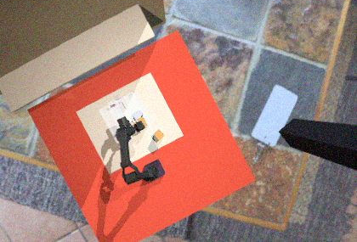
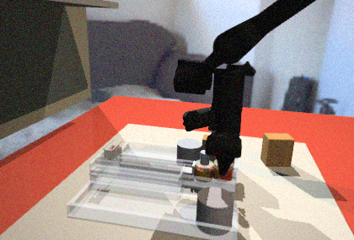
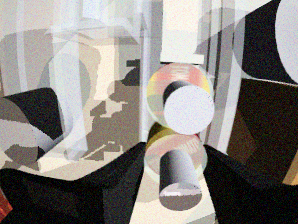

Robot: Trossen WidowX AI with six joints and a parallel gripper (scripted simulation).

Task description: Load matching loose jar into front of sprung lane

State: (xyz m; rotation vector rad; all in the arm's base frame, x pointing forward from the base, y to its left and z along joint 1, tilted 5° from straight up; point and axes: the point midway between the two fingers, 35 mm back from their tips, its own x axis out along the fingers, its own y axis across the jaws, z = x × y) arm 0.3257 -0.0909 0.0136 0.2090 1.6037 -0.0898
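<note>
Now: gripper tip 140 mm short of the clear sprung lane and 20 mm above it. Also, from my gripper tip: pusher plate: 150 mm ahead, 10 mm above; then brown box: 150 mm behind, 120 mm to the right.
</note>
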